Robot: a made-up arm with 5 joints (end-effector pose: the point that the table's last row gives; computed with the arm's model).
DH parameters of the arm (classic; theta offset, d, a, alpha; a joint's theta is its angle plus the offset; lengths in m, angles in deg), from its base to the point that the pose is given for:
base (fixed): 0 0 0.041 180
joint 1: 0 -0.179 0.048 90
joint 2: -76.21 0 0.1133 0
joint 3: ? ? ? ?
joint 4: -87.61 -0.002 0 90
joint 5: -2.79 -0.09 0 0
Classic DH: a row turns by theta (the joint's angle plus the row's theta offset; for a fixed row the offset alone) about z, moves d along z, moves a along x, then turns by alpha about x.
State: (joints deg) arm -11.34 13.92 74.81 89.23 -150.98
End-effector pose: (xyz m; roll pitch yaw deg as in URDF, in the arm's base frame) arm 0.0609 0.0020 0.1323 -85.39 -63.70 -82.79
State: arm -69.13 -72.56 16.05 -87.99 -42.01
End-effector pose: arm 0.0259 -0.0453 0.4134 -135.35 35.29 -51.19
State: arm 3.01 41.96 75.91 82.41 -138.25
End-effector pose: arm 0.0361 -0.0017 0.1439 -120.44 -46.83 -69.81
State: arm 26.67 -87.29 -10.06 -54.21 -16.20
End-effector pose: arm -0.1066 0.0719 0.3961 -149.00 56.25 -170.82
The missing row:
joint 3: 73.82 0 0.1441 0
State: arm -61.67 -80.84 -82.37 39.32 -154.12
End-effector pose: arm -0.0740 -0.2176 0.3337 -165.24 -30.86 34.49
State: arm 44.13 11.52 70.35 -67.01 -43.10
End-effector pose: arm 0.1901 -0.1475 0.1167 69.72 -42.28 -120.17
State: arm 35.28 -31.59 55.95 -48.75 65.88
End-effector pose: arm 0.2268 -0.1339 0.2701 -116.95 -24.34 66.56
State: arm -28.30 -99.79 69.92 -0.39 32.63
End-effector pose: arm 0.1604 0.0620 0.3092 -139.54 -48.52 159.60
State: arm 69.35 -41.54 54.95 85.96 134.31
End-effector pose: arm 0.0822 -0.1149 0.1629 7.04 -6.20 61.79
